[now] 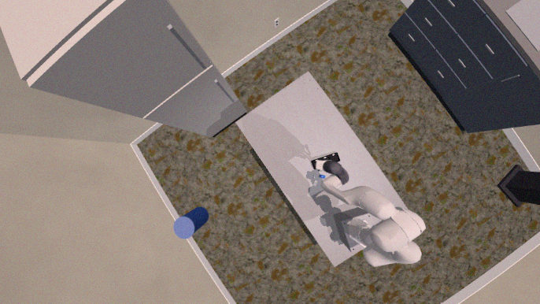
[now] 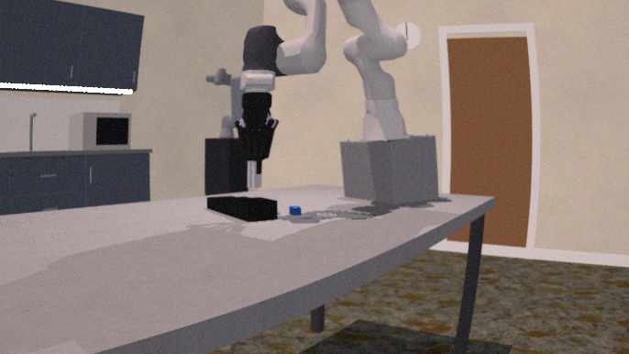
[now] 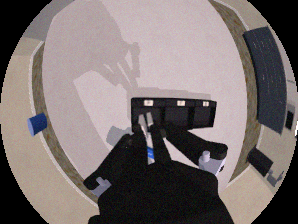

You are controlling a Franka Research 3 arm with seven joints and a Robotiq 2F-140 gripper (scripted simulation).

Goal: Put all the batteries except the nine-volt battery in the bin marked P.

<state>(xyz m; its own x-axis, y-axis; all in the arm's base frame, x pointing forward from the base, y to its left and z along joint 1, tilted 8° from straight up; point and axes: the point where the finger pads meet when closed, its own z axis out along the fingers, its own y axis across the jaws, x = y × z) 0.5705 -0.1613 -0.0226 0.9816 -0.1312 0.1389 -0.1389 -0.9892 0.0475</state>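
The orange battery lies 120 mm behind my hand, 40 mm to the right of it and 100 mm below it. From my hand the other things lie so: black bin (40 mm behind, 80 mm to the right, 90 mm below); thin pale stick (80 mm behind, 110 mm to the left, 100 mm below); small blue block (140 mm behind, 40 mm to the left, 100 mm below).
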